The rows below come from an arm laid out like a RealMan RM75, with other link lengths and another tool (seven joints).
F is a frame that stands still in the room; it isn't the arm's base.
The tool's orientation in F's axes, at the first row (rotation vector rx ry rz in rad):
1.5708, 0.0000, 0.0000
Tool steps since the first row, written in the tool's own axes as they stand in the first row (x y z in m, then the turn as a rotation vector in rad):
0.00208, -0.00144, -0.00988, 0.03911, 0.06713, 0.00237
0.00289, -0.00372, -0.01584, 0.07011, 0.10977, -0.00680
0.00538, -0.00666, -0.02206, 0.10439, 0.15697, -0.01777
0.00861, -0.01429, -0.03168, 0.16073, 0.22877, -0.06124
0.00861, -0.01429, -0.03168, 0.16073, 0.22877, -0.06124
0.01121, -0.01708, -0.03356, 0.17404, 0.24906, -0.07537
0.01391, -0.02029, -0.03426, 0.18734, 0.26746, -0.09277
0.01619, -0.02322, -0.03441, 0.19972, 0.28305, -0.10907
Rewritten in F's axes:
0.00208, 0.00988, -0.00144, 0.03911, -0.00237, 0.06713
0.00289, 0.01584, -0.00372, 0.07011, 0.00680, 0.10977
0.00538, 0.02206, -0.00666, 0.10439, 0.01777, 0.15697
0.00861, 0.03168, -0.01429, 0.16073, 0.06124, 0.22877
0.00861, 0.03168, -0.01429, 0.16073, 0.06124, 0.22877
0.01121, 0.03356, -0.01708, 0.17404, 0.07537, 0.24906
0.01391, 0.03426, -0.02029, 0.18734, 0.09277, 0.26746
0.01619, 0.03441, -0.02322, 0.19972, 0.10907, 0.28305

